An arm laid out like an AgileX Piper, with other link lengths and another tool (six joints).
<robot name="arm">
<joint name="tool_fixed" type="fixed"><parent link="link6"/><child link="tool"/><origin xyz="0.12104 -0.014 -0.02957" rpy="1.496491 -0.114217 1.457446"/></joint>
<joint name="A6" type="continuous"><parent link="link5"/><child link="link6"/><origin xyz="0.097 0 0.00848" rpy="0 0 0"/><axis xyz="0.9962 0 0.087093"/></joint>
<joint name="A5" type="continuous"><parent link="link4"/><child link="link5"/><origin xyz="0 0 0" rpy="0 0 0"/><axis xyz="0 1 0"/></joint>
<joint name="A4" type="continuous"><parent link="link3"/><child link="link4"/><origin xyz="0.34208 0 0.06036" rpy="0 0 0"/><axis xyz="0.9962 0 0.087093"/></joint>
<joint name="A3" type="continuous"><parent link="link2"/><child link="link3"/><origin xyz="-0.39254 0 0.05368" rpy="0 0 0"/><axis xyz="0 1 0"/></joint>
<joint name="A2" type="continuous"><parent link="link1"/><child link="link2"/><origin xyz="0 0 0" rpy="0 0 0"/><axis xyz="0 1 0"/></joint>
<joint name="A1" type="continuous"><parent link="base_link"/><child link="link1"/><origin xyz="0 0 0.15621" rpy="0 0 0"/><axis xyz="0 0 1"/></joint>
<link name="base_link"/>
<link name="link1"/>
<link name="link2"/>
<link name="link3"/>
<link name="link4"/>
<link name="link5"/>
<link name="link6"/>
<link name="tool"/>
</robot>
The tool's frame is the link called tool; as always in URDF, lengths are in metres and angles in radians. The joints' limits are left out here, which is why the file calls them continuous.
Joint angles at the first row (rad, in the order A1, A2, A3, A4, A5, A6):
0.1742, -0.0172, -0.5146, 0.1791, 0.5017, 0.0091
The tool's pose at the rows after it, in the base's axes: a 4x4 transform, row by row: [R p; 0 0 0 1], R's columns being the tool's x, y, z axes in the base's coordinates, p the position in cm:
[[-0.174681 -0.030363 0.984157 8.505], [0.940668 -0.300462 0.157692 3.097], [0.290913 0.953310 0.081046 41.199], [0 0 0 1]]
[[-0.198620 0.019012 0.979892 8.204], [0.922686 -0.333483 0.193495 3.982], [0.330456 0.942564 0.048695 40.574], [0 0 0 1]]
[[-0.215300 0.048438 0.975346 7.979], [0.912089 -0.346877 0.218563 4.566], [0.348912 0.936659 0.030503 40.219], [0 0 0 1]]
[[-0.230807 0.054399 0.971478 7.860], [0.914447 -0.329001 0.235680 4.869], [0.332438 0.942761 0.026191 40.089], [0 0 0 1]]
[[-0.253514 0.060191 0.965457 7.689], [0.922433 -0.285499 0.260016 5.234], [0.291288 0.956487 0.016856 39.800], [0 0 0 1]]
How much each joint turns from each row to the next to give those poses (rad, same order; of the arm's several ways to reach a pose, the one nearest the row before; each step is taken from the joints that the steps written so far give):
0.0000, 0.0000, 0.0000, 0.0296, 0.0099, 0.0000
0.0000, 0.0000, 0.0000, 0.0558, 0.0334, 0.0000
0.0000, 0.0000, 0.0000, 0.0383, 0.0210, -0.0091
0.0000, 0.0000, 0.0000, 0.0295, 0.0108, -0.0406
0.0000, 0.0000, 0.0001, 0.0387, 0.0212, -0.0728

